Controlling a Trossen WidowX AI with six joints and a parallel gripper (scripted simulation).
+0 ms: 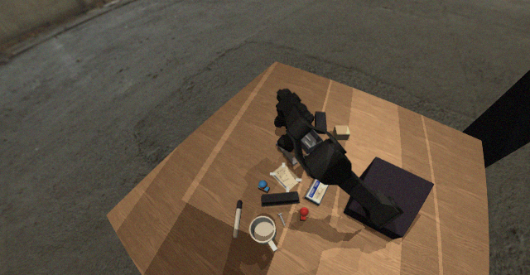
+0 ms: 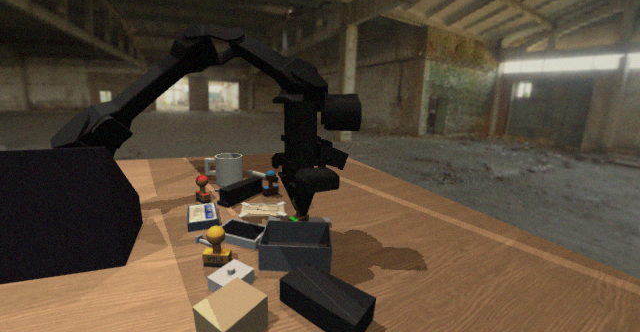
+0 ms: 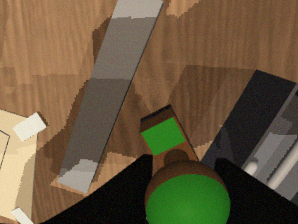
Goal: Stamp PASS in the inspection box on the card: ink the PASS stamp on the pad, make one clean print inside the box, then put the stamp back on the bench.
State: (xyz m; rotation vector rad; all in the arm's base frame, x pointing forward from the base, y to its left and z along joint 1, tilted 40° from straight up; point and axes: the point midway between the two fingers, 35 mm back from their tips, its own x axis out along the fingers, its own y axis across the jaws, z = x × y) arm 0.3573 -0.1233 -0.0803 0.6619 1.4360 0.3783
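Right now the ink pad is 10 cm behind my gripper tip, 5 cm to the left of it and 4 cm below it. Round my gripper tip: grey box: 5 cm to the right, 4 cm below, 4 cm behind; flat grey bar: 4 cm to the left, 4 cm below, 2 cm ahead; green-knobbed stamp: 1 cm below.
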